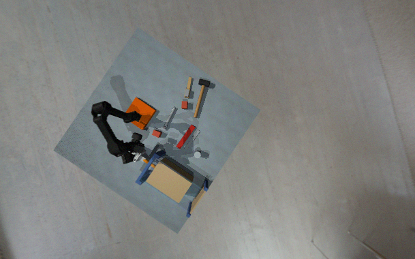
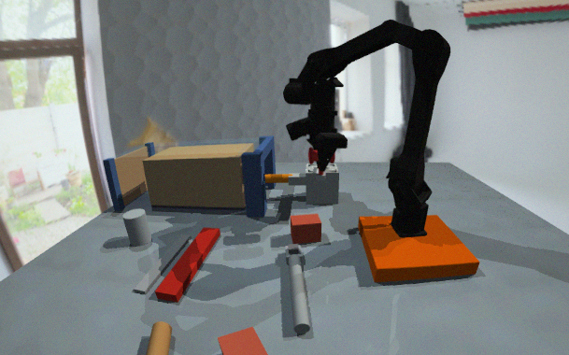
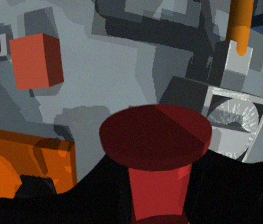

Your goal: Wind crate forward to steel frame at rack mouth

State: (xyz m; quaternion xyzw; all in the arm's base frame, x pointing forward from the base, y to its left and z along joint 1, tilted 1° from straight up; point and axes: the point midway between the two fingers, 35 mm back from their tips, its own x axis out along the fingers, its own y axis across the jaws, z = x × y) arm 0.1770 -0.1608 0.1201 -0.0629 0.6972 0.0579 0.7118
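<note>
The grey crank handle is 4 cm to the right of my gripper tip, 1 cm below it and 1 cm behind it. From my gripper tip the other things lie so: grey winch: 11 cm to the right, 8 cm below, 3 cm behind; then red knob: 2 cm above; then frame: 15 cm ahead, 11 cm to the right, 1 cm below.
</note>
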